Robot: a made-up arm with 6 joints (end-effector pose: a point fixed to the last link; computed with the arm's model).
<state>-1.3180 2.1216 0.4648 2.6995 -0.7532 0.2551</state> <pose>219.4 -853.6 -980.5 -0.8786 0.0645 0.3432</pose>
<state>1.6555 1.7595 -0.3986 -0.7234 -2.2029 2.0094</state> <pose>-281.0 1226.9 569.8 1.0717 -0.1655 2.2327</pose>
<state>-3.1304 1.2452 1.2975 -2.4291 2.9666 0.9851</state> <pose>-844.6 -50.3 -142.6 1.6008 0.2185 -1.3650</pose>
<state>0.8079 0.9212 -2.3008 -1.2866 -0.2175 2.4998</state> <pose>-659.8 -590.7 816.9 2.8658 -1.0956 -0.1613</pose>
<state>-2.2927 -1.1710 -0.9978 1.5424 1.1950 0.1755</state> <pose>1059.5 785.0 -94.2 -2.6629 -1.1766 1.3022</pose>
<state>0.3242 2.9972 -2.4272 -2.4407 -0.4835 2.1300</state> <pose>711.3 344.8 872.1 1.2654 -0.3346 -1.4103</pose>
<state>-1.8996 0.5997 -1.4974 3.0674 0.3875 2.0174</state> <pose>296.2 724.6 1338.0 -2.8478 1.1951 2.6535</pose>
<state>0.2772 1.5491 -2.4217 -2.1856 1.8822 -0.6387</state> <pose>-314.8 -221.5 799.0 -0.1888 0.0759 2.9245</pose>
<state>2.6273 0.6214 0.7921 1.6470 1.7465 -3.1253</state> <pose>-1160.9 323.3 816.8 2.6306 -1.2632 0.7165</pose>
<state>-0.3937 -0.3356 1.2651 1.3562 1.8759 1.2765</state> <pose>638.0 13.5 1182.5 -1.9305 0.6879 -2.7661</pose>
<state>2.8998 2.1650 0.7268 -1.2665 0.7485 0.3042</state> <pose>-562.8 297.1 -1033.2 -1.7107 -0.5939 2.4770</pose>
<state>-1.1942 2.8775 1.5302 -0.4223 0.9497 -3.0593</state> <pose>-429.4 907.6 -248.0 1.1709 -0.2091 0.3743</pose>
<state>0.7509 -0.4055 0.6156 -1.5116 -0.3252 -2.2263</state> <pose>-40.5 107.8 1893.0 2.0675 0.5928 1.7460</pose>
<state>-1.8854 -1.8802 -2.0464 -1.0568 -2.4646 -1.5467</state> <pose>65.0 -268.1 -349.4 2.7500 -0.0130 2.1678</pose>
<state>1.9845 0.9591 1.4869 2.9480 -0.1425 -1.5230</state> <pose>-516.1 985.4 -389.0 -0.9435 0.3274 -1.0108</pose>
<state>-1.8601 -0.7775 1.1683 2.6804 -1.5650 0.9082</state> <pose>-134.4 -256.9 1465.2 -2.3550 -0.7495 -0.7982</pose>
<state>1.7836 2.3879 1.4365 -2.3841 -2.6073 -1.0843</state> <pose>-104.3 -277.6 -554.4 1.6605 0.4023 1.4989</pose>
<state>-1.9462 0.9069 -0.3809 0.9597 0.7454 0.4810</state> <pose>-210.9 -1021.8 1507.9 1.0001 0.9438 -2.5825</pose>
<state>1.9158 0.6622 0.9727 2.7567 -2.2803 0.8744</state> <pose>-365.2 1034.6 409.6 -0.8860 0.6167 2.5187</pose>
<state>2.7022 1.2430 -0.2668 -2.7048 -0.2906 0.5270</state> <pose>-1337.5 543.7 1136.3 2.9817 -0.7145 -1.2405</pose>
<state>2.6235 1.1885 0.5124 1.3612 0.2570 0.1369</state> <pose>-1455.3 670.7 273.0 -0.9555 1.1713 -0.1687</pose>
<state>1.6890 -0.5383 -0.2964 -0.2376 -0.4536 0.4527</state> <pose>98.2 -1177.2 1444.5 -2.9693 -0.1836 0.3008</pose>
